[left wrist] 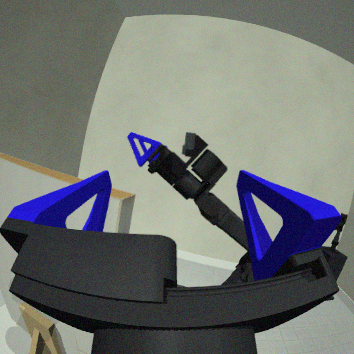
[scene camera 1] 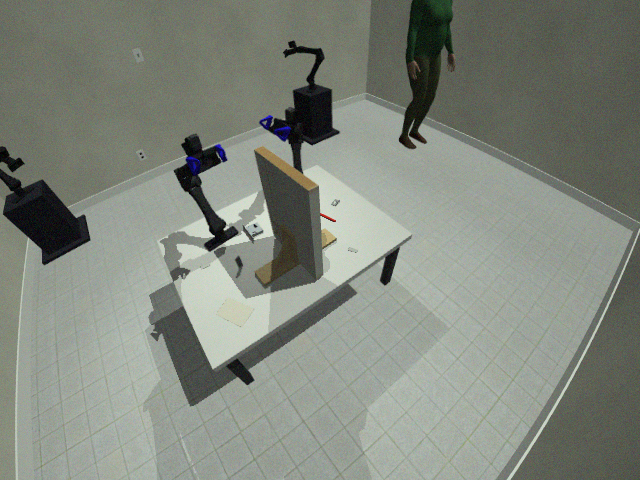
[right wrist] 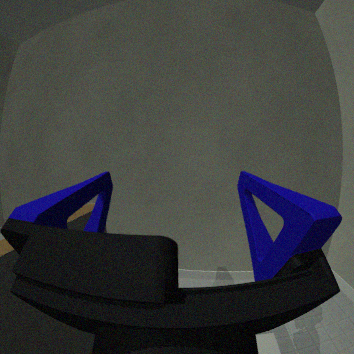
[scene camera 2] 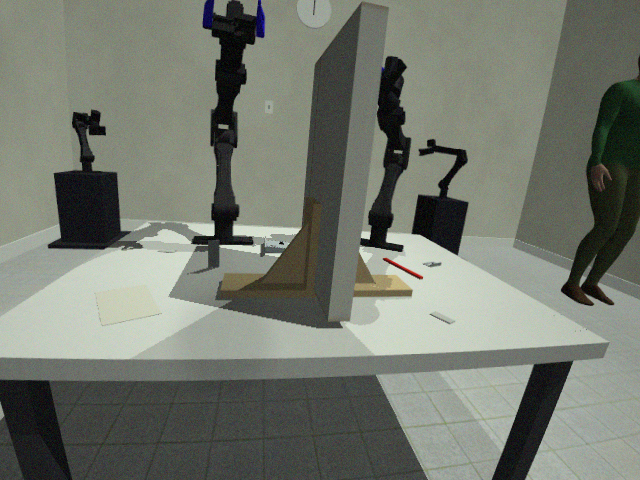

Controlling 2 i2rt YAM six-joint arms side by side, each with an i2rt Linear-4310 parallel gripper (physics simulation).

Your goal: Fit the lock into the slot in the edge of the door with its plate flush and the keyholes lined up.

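Seen in the pictures: left gripper, fingertip midpoint: (left wrist: 173, 177) (scene camera 1: 266, 126); right gripper, fingertip midpoint: (left wrist: 134, 136) (scene camera 1: 211, 156) (right wrist: 174, 178); left arm's base, origin of the base link: (scene camera 2: 377, 245); right arm's base, origin of the base link: (scene camera 1: 221, 238) (scene camera 2: 223, 241).
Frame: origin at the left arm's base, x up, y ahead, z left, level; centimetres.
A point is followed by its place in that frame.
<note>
The door (scene camera 1: 297, 222) @[z -3.9, x 33.0, y 59.4 cm] (scene camera 2: 333, 155) @[z -2.9, x 32.1, y 60.9 cm] (left wrist: 30, 187) @[z -5.7, x 52.3, y 47.7 cm] stands upright on the table in wooden supports. The slot does not show in its visible edges. The lock (scene camera 1: 253, 230) @[z -29.7, x 1.9, y 29.3 cm] (scene camera 2: 275, 244) @[z -29.6, x 1.9, y 28.7 cm], a pale metal case, lies on the table near the right arm's base, left of the door in scene camera 1. My left gripper (scene camera 1: 274, 127) @[z -11.9, x 59.6, y 24.4 cm] is open and empty, high behind the door; the door mostly hides it in scene camera 2. My right gripper (scene camera 1: 207, 157) @[z -30.1, x 64.9, y 54.3 cm] (scene camera 2: 234, 10) (right wrist: 174, 178) @[z -30.1, x 64.9, y 54.3 cm] is open and empty, high above the table, well away from the lock.
The table (scene camera 1: 289, 316) @[z -13.0, x 0.0, y 84.2 cm] (scene camera 2: 258, 364) @[z -5.8, x -1.1, y 81.4 cm] also holds a wooden foot (scene camera 1: 263, 276) @[z -24.1, x 1.8, y 61.9 cm] (scene camera 2: 248, 293) @[z -18.5, x 1.0, y 63.6 cm], dark upright block (scene camera 1: 238, 262) @[z -36.5, x 4.0, y 52.8 cm] (scene camera 2: 213, 253) @[z -36.3, x 4.0, y 52.5 cm], cream sheet (scene camera 1: 235, 312) @[z -37.8, x 0.1, y 78.8 cm] (scene camera 2: 128, 304) @[z -37.1, x 0.1, y 78.8 cm], red stick (scene camera 1: 327, 217) @[z 13.7, x 0.6, y 25.1 cm] (scene camera 2: 402, 268) @[z 11.8, x 0.4, y 23.7 cm], small metal part (scene camera 1: 335, 202) @[z 20.6, x 0.2, y 13.0 cm] (scene camera 2: 432, 264) @[z 20.8, x 0.8, y 14.7 cm] and pale strip (scene camera 1: 352, 250) @[z 22.7, x 0.2, y 51.8 cm] (scene camera 2: 442, 317) @[z 23.0, x 0.2, y 51.8 cm].
</note>
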